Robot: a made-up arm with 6 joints. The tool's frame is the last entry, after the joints.
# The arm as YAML. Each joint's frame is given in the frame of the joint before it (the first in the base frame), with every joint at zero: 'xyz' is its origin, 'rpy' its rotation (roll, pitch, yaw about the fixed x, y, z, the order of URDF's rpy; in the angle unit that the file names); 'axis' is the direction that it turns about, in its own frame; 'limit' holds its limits. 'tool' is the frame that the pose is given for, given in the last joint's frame.
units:
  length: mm
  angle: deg
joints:
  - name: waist
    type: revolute
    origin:
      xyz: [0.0, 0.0, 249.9]
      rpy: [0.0, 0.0, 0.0]
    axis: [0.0, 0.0, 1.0]
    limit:
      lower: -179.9
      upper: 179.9
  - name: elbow
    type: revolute
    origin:
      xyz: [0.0, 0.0, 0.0]
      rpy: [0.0, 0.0, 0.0]
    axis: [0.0, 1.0, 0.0]
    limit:
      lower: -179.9
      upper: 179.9
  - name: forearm
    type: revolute
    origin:
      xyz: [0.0, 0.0, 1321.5]
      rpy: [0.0, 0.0, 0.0]
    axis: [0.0, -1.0, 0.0]
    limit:
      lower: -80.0
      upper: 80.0
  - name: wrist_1
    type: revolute
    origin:
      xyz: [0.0, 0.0, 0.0]
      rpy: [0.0, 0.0, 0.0]
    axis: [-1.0, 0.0, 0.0]
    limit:
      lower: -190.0
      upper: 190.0
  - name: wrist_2
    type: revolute
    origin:
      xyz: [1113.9, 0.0, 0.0]
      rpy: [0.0, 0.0, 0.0]
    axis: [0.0, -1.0, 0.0]
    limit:
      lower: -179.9
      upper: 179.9
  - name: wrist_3
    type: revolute
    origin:
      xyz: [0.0, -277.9, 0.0]
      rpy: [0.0, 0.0, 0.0]
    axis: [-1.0, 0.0, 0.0]
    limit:
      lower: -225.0
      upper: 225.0
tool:
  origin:
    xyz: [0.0, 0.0, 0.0]
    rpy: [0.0, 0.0, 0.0]
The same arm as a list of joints. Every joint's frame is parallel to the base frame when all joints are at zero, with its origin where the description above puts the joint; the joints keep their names.
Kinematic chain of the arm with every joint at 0, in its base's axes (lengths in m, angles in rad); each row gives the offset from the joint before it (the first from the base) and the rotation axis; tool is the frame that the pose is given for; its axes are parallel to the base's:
waist: xyz 0.0000 0.0000 0.2499 axis +z
elbow: xyz 0.0000 0.0000 0.0000 axis +y
forearm: xyz 0.0000 0.0000 1.3215 axis -y
wrist_1: xyz 0.0000 0.0000 0.0000 axis -x
wrist_2: xyz 1.1139 0.0000 0.0000 axis -y
wrist_3: xyz 0.0000 -0.2779 0.0000 axis -x
tool: xyz 0.0000 0.0000 0.0000
Joint limits (rad, base to tool): -3.1398..3.1398 -3.1398..3.1398 -1.3963..1.3963 -3.3161..3.3161 -3.1398..3.1398 -3.9270..3.9270

